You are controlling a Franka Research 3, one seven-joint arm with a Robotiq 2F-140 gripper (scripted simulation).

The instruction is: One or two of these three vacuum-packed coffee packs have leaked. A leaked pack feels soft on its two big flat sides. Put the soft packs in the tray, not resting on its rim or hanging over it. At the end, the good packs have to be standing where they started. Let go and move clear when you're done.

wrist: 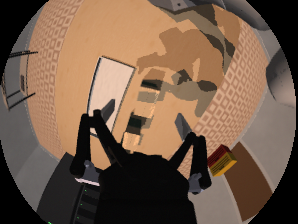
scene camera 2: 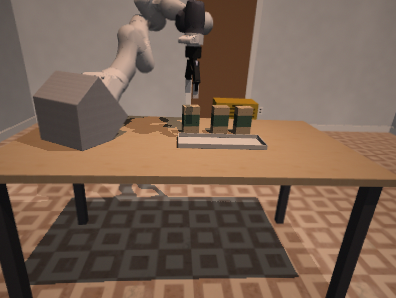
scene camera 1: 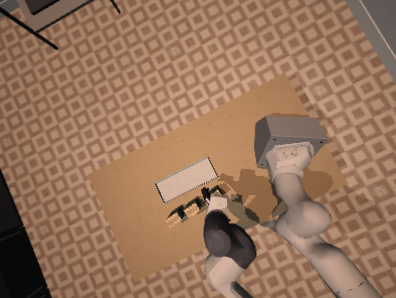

I see my gripper point(wrist: 146, 111) and a white tray point(scene camera 1: 200, 172).
The white tray also shows in the wrist view point(wrist: 109, 79) and in scene camera 2 point(scene camera 2: 185, 140).
